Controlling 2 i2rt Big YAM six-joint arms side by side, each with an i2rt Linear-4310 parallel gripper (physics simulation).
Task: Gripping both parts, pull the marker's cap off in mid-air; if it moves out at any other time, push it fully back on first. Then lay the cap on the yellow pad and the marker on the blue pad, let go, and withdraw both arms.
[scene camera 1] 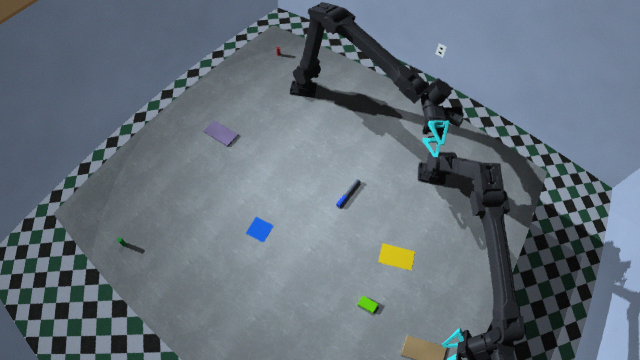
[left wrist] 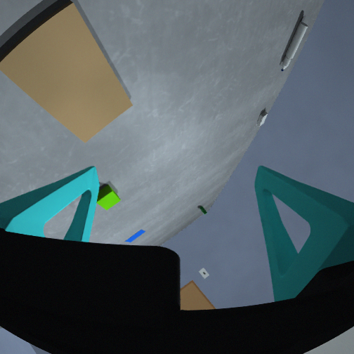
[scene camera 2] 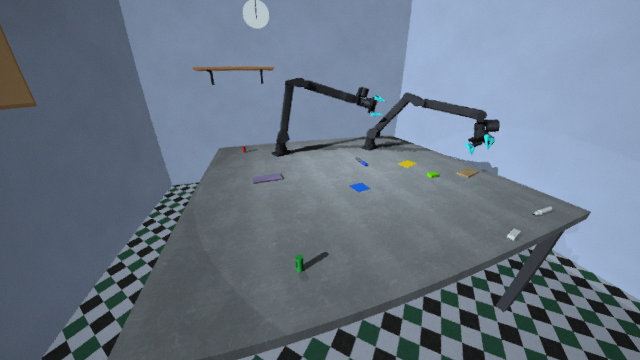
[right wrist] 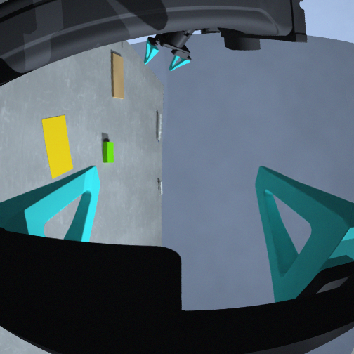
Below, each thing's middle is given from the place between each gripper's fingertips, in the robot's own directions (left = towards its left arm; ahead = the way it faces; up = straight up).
Labels:
Now: left hand 23 cm past the yellow pad (right wrist: 55, 133), 31 cm to the left of it and 14 cm above it.
I see my right gripper 33 cm above the yellow pad, 24 cm short of it and 9 cm to the right of it.

